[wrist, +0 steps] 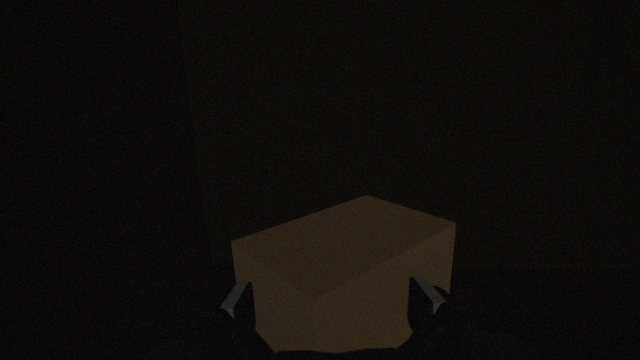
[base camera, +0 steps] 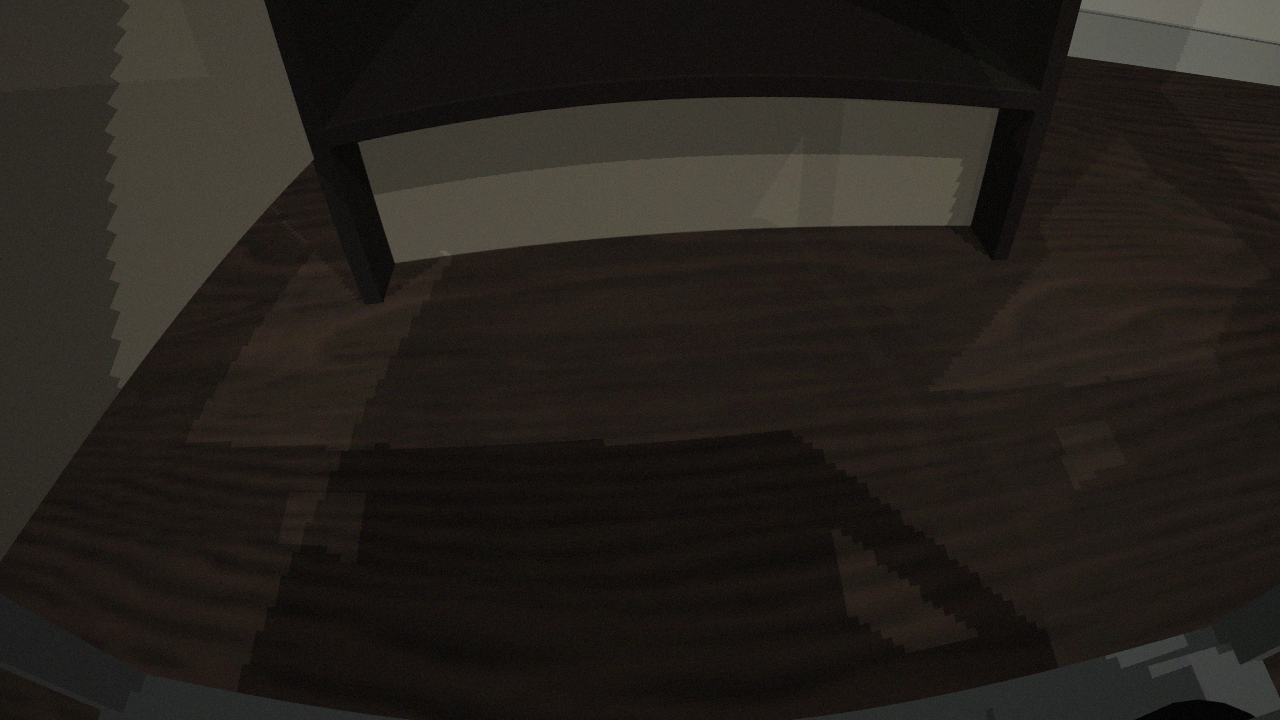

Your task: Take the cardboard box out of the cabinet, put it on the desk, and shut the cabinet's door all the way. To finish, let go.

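Frame: origin at the arm's base, x right, y up, z back, level; centimetres.
Seen in the pictures: gripper, fingertip midpoint: (wrist: 331, 299).
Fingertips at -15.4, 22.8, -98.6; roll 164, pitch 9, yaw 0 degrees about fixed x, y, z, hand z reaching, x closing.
Note:
A point is followed by its place in that frame, as x, y, z.
The cardboard box (wrist: 345, 250) @(-14.7, 25.4, -98.4) is in the lower middle of the wrist view, turned at an angle, with one corner toward the camera. My gripper (wrist: 331, 299) @(-15.4, 22.8, -98.6) is shut on it, one finger at its left side and one at its right. Dark, barely lit panels surround the box; whether its underside touches a surface is hidden. The lower part of the dark cabinet (base camera: 350, 219) @(-22.6, -31.0, -49.9) stands ahead in the base camera view, its front open above a bottom board. The cabinet's door and the desk do not show in either view.
A pale wall (base camera: 205, 179) @(-25.3, -19.7, -39.4) rises close to the cabinet's left side, and a wall shows beneath its bottom board. The dark wood floor (base camera: 626, 358) @(-2.5, -39.7, -42.5) lies in front of the cabinet and to its right. A grey edge curves along the bottom of the base camera view.

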